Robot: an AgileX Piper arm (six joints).
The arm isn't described. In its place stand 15 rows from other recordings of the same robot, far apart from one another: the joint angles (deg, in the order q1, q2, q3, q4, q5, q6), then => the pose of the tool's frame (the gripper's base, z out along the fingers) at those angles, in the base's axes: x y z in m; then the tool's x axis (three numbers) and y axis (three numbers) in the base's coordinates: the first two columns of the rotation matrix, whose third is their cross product.
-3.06 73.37 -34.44 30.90 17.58 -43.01 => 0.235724, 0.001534, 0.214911, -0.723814, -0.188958, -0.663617, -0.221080, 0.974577, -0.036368
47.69 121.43 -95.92 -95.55 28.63 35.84 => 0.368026, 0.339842, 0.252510, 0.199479, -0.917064, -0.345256, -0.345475, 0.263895, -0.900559
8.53 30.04 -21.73 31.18 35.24 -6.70 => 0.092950, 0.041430, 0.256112, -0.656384, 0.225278, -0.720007, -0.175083, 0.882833, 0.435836
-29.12 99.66 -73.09 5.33 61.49 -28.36 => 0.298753, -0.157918, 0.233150, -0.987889, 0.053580, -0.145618, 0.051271, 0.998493, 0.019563
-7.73 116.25 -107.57 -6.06 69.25 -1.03 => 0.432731, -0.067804, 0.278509, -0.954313, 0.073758, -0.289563, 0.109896, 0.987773, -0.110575
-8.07 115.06 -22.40 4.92 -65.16 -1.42 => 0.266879, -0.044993, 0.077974, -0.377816, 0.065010, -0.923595, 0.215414, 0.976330, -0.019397
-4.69 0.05 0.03 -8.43 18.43 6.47 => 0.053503, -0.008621, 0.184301, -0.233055, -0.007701, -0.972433, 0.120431, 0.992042, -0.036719
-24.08 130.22 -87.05 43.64 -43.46 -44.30 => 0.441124, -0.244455, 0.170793, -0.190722, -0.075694, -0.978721, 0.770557, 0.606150, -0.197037
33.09 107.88 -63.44 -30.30 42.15 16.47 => 0.309778, 0.165090, 0.153997, -0.757051, -0.629300, -0.175656, -0.547767, 0.757879, -0.354361
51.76 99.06 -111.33 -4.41 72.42 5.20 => 0.232674, 0.284474, 0.416780, -0.557571, -0.598902, -0.574831, -0.721408, 0.692179, -0.021418
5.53 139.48 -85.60 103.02 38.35 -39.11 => 0.470207, 0.100792, 0.057273, -0.744009, 0.666392, 0.048705, 0.364685, 0.343919, 0.865289
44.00 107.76 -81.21 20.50 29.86 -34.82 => 0.292554, 0.304573, 0.240029, -0.304209, -0.690670, -0.656073, -0.891435, 0.449217, -0.059564
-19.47 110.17 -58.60 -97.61 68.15 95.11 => 0.305253, -0.196713, 0.190863, -0.658439, 0.127725, -0.741717, 0.752401, 0.136234, -0.644464
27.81 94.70 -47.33 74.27 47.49 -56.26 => 0.230678, 0.194675, 0.193656, -0.868707, -0.304662, -0.390550, -0.495251, 0.520504, 0.695559
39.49 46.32 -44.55 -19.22 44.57 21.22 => 0.129228, 0.079248, 0.333409, -0.549977, -0.293618, -0.781865, -0.415292, 0.908367, -0.049001
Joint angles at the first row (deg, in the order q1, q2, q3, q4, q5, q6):
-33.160, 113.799, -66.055, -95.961, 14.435, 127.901
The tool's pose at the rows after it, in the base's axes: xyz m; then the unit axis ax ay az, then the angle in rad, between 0 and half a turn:
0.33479 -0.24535 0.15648 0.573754 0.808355 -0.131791 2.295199
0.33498 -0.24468 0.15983 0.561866 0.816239 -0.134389 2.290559
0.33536 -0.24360 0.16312 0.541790 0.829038 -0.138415 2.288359
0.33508 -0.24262 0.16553 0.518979 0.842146 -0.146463 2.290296
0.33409 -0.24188 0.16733 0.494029 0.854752 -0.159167 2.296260
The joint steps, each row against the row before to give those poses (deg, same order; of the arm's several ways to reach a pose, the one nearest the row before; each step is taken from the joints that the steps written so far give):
0.014, -0.397, 0.001, 0.000, -0.126, -0.701
0.008, -0.481, -0.005, 0.009, -0.397, -1.543
0.009, -0.500, 0.013, 0.041, -0.679, -2.544
0.010, -0.447, 0.142, 0.032, -0.389, -2.928
0.014, -0.419, 0.255, 0.040, 0.012, -3.288

